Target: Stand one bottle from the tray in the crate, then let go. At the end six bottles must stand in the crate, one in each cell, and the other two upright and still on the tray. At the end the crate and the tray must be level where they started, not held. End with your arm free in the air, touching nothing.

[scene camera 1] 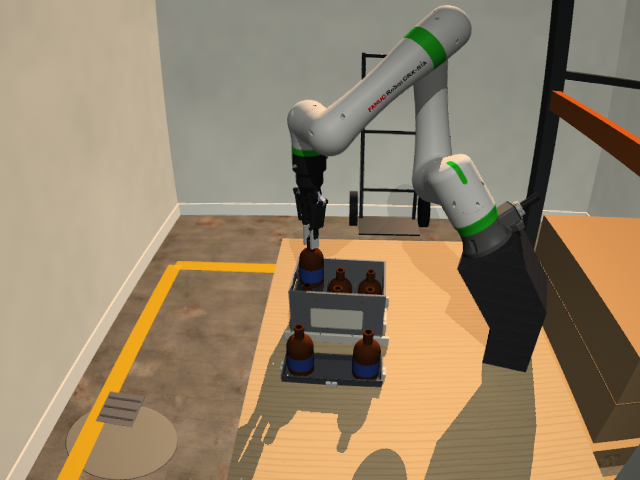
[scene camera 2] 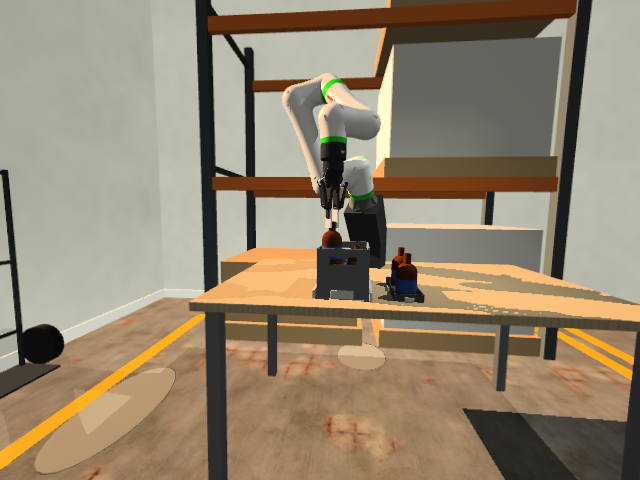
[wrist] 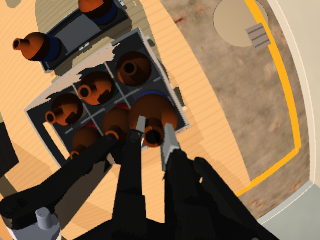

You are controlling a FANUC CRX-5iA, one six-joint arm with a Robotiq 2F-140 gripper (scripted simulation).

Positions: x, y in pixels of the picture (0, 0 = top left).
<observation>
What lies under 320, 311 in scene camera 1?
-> A grey crate.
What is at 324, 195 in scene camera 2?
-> My gripper.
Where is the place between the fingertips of my gripper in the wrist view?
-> At 152, 130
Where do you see a glass bottle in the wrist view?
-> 154, 105
</observation>
